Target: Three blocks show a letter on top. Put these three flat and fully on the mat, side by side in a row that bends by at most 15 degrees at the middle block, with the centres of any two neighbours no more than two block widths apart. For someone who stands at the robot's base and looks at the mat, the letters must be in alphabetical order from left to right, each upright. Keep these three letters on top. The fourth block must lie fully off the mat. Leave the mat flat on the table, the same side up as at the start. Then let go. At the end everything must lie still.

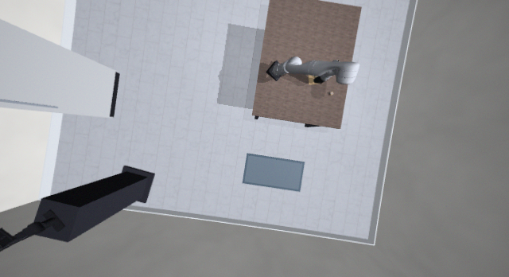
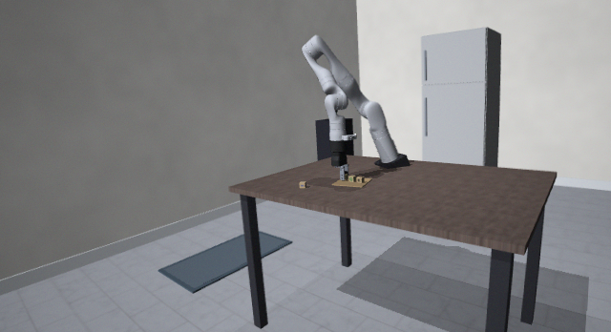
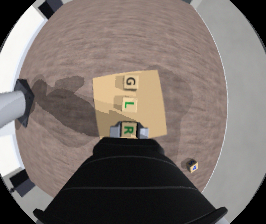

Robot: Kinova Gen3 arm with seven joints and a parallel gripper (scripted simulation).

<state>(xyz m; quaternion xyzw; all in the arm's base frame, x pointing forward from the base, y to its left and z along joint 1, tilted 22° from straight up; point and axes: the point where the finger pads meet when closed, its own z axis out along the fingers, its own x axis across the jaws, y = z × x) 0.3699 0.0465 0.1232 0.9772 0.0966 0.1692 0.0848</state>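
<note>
Right now my hand is 4 cm to the right of the mat, 3 cm above it and 1 cm past it. Round my hand: tan block: 19 cm ahead, 8 cm to the right, 2 cm below.
</note>
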